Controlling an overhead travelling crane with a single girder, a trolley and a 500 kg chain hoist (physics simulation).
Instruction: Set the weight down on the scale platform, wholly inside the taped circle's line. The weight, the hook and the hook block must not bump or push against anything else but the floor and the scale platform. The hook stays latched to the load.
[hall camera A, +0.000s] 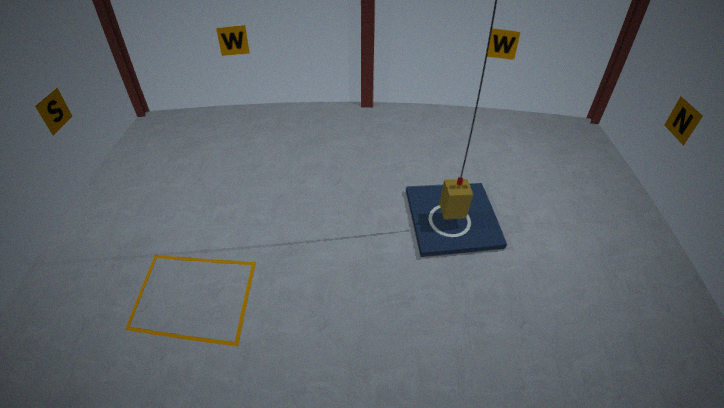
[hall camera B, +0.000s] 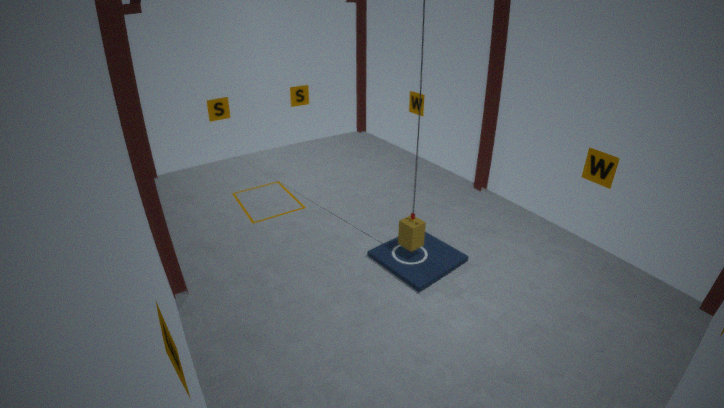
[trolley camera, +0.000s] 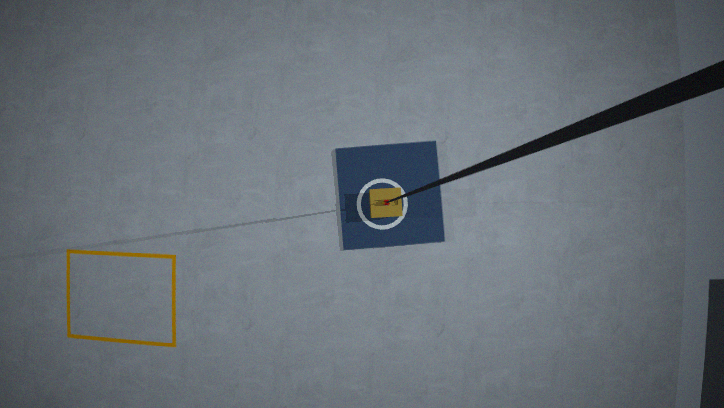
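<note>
The yellow box-shaped weight (hall camera A: 455, 203) (hall camera B: 411, 235) (trolley camera: 377, 211) hangs upright from the chain, a little above the dark blue scale platform (hall camera A: 487, 234) (hall camera B: 445, 259) (trolley camera: 420, 158). Its shadow falls on the platform, towards the left in hall camera A. The white taped circle (hall camera A: 452, 235) (hall camera B: 409, 263) (trolley camera: 382, 227) lies below it. In the trolley camera the weight's top shows within the circle, with its right edge close to the line. The small red hook block with the hook (hall camera A: 460, 181) (hall camera B: 412, 216) (trolley camera: 386, 202) sits at the weight's top, latched to it; hook details are too small to see.
A yellow outlined rectangle (hall camera A: 205, 260) (hall camera B: 243, 207) (trolley camera: 68, 293) is marked on the floor, away from the platform. Dark red columns (hall camera A: 367, 50) (hall camera B: 493, 96) stand along the walls, well apart from the weight. The thin chain's shadow crosses the floor to the platform.
</note>
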